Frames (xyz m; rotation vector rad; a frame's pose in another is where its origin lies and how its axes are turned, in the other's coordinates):
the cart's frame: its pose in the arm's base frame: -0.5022 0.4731 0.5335 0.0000 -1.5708 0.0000
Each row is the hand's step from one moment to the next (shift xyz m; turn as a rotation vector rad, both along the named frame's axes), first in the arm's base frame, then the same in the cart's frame.
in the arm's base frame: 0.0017 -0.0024 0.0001 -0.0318 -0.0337 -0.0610
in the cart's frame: 0.0001 -0.0024 -0.0017 -0.0610 -0.0337 0.0318
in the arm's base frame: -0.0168 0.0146 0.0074 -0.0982 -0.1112 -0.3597
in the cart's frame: 0.0074 0.0146 0.0168 -0.3597 -0.1112 0.0982
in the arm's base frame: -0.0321 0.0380 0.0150 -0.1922 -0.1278 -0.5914
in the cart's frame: 0.0150 0.0380 0.0321 -0.5914 -0.1278 0.1922
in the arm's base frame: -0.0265 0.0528 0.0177 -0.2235 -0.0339 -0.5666
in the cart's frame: 0.0177 0.0528 0.0265 -0.5666 -0.0339 0.2235
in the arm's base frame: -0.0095 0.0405 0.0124 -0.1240 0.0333 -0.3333
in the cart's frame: 0.0124 0.0405 0.0095 -0.3333 0.0333 0.1240
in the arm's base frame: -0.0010 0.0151 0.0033 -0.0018 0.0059 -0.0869
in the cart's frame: 0.0033 0.0151 0.0010 -0.0869 0.0059 0.0018
